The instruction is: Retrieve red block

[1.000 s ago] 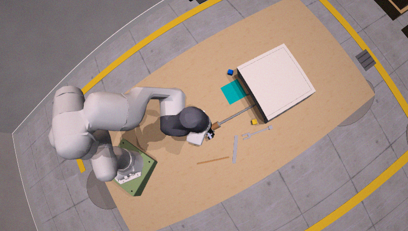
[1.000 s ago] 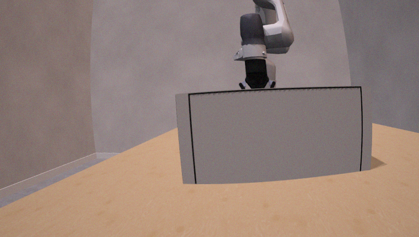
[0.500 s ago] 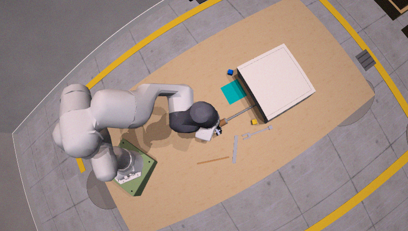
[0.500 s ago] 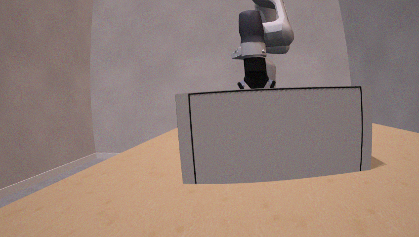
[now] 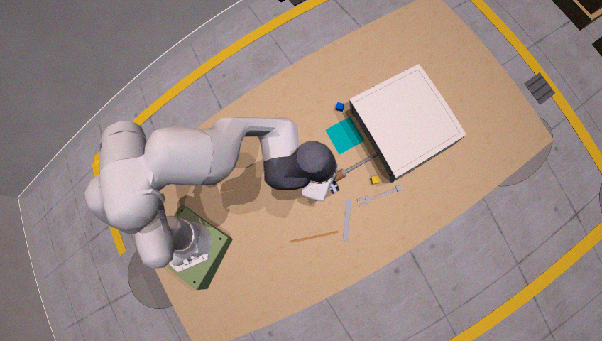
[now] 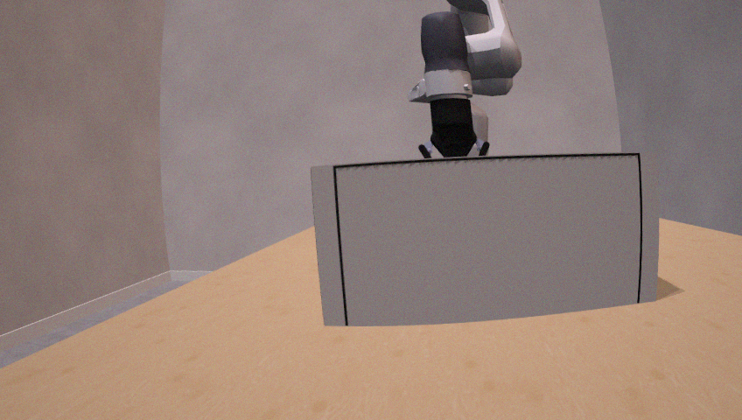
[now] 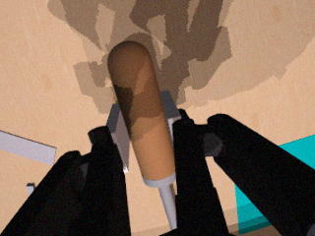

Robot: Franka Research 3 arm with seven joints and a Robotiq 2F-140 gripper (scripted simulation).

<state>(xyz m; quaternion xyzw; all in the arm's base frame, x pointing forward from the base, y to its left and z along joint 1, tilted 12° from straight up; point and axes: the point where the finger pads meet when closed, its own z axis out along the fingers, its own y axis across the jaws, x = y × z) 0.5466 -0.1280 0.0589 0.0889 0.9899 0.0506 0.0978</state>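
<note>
Now: the teal square 140 mm ahead of my hand, 100 mm to the left of it and 40 mm below it. From my hand the other things lie so: yellow block: 120 mm ahead, 100 mm to the right, 30 mm below; grey bar: 40 mm behind, 150 mm to the right, 40 mm below; hook tool: 130 mm ahead, 10 mm to the left, 20 mm below.
</note>
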